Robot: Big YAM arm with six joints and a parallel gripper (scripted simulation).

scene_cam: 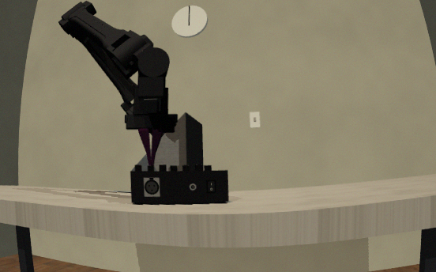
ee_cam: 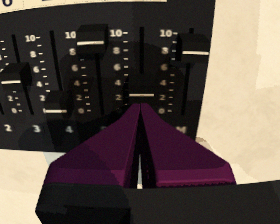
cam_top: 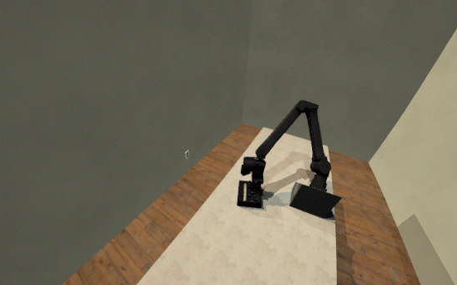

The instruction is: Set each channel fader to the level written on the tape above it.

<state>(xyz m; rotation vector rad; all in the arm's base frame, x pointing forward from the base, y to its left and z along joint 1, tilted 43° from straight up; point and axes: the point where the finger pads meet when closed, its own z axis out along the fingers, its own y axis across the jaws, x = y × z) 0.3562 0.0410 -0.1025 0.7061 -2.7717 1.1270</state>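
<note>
My gripper is now 10 mm short of the channel 6 fader, 10 mm to the right of it and 10 mm above it. From my hand the other things lie so: master fader (40 mm ahead, 10 mm to the right, 10 mm below); channel 5 fader (30 mm ahead, 40 mm to the left, 10 mm below); channel 4 fader (10 mm behind, 40 mm to the left, 10 mm below).
</note>
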